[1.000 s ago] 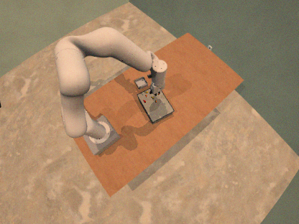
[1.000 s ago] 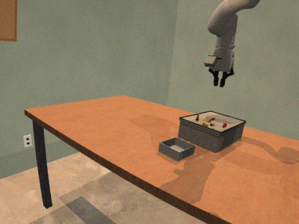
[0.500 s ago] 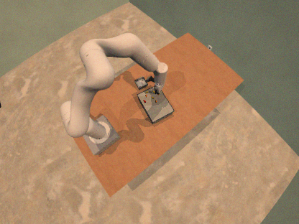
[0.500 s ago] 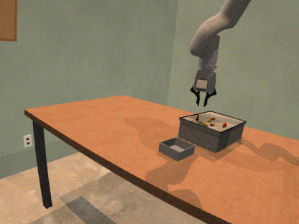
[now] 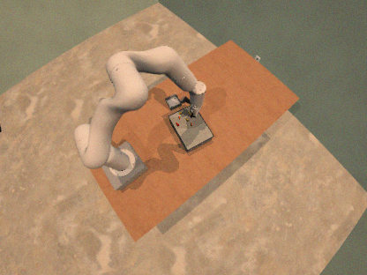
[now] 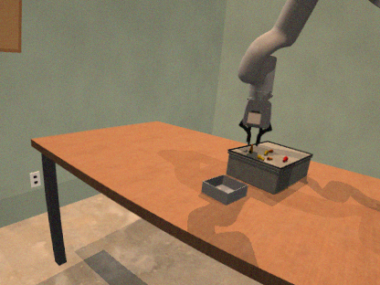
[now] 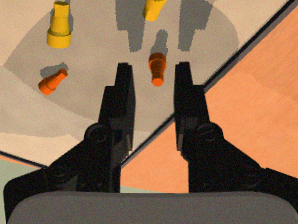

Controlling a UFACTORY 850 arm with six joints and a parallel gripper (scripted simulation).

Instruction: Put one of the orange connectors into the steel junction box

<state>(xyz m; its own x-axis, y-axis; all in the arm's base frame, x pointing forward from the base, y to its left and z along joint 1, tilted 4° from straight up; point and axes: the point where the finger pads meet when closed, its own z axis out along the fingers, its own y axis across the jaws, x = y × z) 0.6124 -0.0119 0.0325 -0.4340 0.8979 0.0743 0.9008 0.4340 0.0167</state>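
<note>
Now: the grey tool case 70 mm behind my hand, 50 mm to the right of it and 70 mm below it. Round my hand: red connector 140 mm behind, 20 mm to the left, 40 mm below.
</note>
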